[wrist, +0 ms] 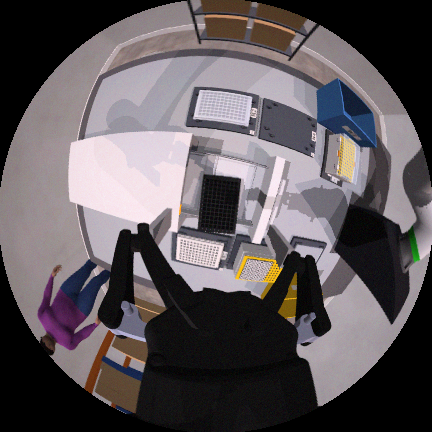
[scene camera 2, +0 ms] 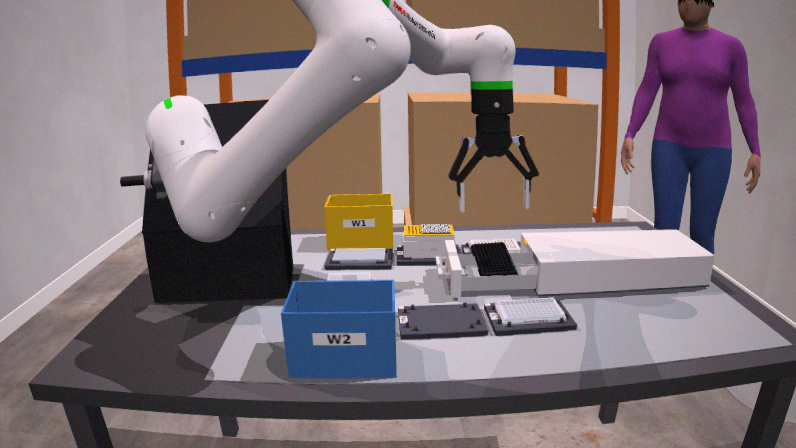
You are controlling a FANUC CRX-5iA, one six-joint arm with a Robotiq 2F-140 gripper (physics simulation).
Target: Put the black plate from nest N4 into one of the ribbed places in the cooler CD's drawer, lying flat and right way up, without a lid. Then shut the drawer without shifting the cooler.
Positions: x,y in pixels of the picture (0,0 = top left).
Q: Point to a yellow-topped box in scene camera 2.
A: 427,240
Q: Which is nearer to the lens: the black plate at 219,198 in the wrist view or the yellow-topped box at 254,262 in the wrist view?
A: The black plate.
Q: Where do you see a clear plate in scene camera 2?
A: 541,310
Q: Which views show my gripper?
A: The wrist view and scene camera 2: all of them.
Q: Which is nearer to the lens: the black plate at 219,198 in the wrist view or the clear plate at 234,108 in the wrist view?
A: The black plate.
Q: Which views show the white cooler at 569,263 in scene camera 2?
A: The wrist view and scene camera 2: all of them.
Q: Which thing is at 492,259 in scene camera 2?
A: A black plate.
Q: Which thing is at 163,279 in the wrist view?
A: My gripper.
